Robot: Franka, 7 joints.
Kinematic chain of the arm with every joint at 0, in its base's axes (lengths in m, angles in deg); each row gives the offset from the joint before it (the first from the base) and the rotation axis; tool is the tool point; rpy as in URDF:
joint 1: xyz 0 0 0.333 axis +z
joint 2: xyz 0 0 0 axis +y
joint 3: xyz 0 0 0.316 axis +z
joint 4: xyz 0.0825 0 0 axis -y
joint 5: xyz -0.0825 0 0.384 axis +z
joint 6: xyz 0 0 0 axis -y
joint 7: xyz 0.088 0 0 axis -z
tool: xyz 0 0 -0.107 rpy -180 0 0
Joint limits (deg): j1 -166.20..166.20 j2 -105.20..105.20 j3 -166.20..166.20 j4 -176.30..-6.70 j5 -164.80..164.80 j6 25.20..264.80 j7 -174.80..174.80
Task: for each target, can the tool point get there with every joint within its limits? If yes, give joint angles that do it. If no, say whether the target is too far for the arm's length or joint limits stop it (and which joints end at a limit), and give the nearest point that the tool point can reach.
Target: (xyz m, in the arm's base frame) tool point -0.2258 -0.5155 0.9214
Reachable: yes | joints 72.71 -58.01 -2.40 -36.13 -35.36 202.61 -113.70
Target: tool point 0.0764 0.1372 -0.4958
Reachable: no: joint limits stop it (at a limit: joint 2) | nearest point 0.0897 0.1611 -0.3515 | short by 0.147 m
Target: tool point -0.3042 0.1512 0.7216
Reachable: yes | joints -92.41 -80.68 -57.12 -124.12 102.89 46.89 7.88
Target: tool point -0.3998 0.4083 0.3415
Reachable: yes | joints -84.04 -38.80 -119.98 -116.29 60.69 236.93 88.47
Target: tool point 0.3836 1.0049 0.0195
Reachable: no: too far | nearest point 0.2937 0.7695 0.0929 | short by 0.262 m
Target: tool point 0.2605 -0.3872 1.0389
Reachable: yes | joints -83.32 37.64 124.85 -23.66 120.21 159.03 -114.28
